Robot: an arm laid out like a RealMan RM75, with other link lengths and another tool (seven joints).
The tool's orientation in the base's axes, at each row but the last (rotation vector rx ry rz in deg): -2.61, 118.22, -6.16; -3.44, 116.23, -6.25; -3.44, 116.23, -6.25; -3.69, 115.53, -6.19; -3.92, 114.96, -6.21; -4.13, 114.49, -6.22; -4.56, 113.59, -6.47; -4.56, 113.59, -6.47; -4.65, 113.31, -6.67; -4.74, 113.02, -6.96
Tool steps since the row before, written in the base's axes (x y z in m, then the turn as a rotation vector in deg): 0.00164, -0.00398, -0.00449, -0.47, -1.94, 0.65; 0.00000, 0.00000, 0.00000, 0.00, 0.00, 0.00; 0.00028, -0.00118, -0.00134, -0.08, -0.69, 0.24; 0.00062, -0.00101, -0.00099, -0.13, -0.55, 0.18; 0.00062, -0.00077, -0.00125, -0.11, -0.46, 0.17; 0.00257, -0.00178, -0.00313, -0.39, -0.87, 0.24; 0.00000, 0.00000, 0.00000, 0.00, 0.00, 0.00; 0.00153, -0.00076, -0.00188, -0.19, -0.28, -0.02; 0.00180, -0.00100, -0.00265, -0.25, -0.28, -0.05; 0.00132, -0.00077, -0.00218, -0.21, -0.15, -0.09
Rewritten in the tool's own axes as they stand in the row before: 0.00347, -0.00351, 0.00379, -0.19, -2.00, -0.61; 0.00000, 0.00000, 0.00000, 0.00, 0.00, 0.00; 0.00118, -0.00103, 0.00090, -0.12, -0.71, -0.14; 0.00071, -0.00090, 0.00103, -0.05, -0.57, -0.17; 0.00094, -0.00063, 0.00112, -0.06, -0.48, -0.15; 0.00194, -0.00143, 0.00371, 0.03, -0.89, -0.42; 0.00000, 0.00000, 0.00000, 0.00, 0.00, 0.00; 0.00118, -0.00054, 0.00219, 0.12, -0.27, -0.15; 0.00181, -0.00068, 0.00274, 0.18, -0.27, -0.20; 0.00156, -0.00050, 0.00210, 0.18, -0.14, -0.15
